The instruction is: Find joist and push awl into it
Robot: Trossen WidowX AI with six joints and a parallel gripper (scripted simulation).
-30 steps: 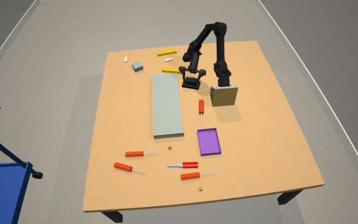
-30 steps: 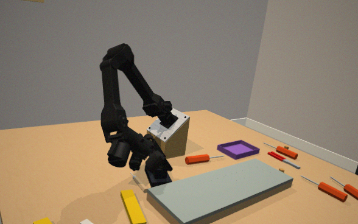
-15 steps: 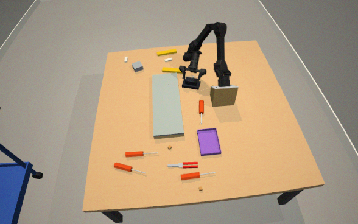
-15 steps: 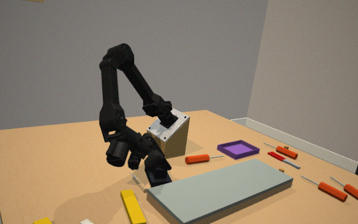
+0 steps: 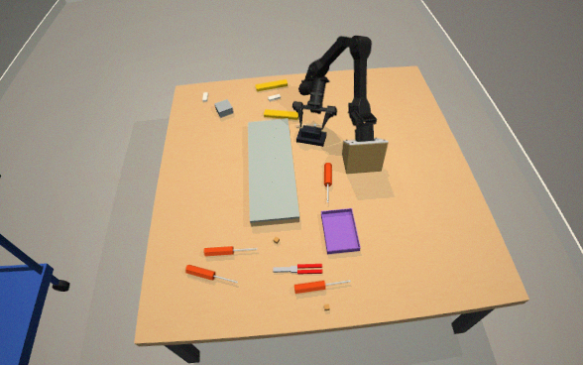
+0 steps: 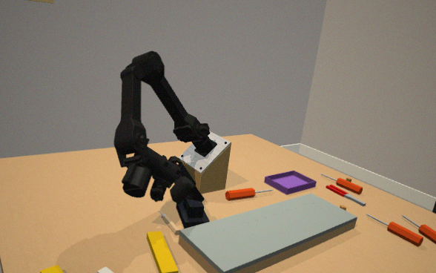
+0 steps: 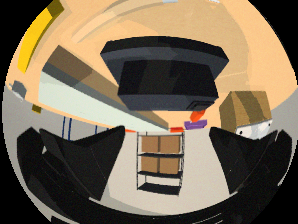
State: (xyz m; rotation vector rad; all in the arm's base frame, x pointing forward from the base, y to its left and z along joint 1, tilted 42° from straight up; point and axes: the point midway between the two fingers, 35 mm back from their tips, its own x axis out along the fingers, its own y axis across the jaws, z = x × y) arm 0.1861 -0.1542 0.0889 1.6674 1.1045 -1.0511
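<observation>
The stud finder is 2 cm behind my gripper tip, 1 cm to the right of it and 4 cm below it. From my gripper tip the other things lie so: purple tray: 6 cm behind, 46 cm to the left, 7 cm below; awl: 1 cm behind, 9 cm to the right, 7 cm below; grey cube: 39 cm ahead, 24 cm to the right, 6 cm below.
</observation>
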